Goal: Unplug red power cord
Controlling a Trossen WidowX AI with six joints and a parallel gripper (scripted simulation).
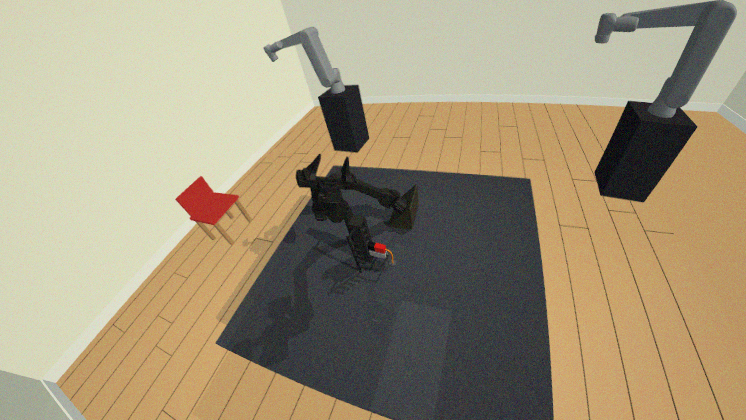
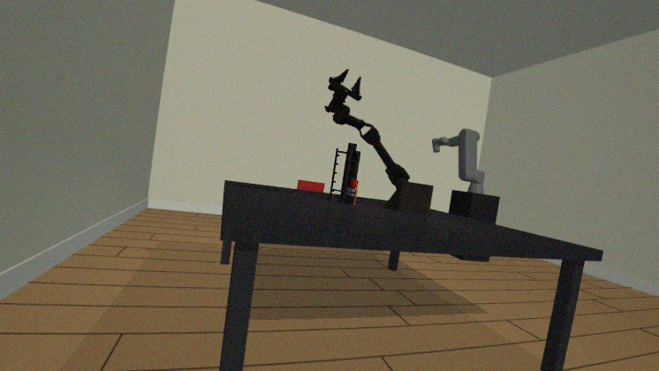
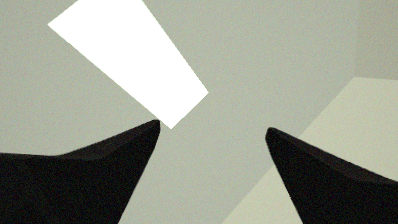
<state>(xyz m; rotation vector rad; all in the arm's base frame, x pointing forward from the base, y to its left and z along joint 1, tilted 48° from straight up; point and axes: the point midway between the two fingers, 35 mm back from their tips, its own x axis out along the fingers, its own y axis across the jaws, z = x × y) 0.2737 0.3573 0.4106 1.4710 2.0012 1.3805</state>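
Now: the red plug 7 cm behind my gripper tip, 1 cm to the left of it and 52 cm below it.
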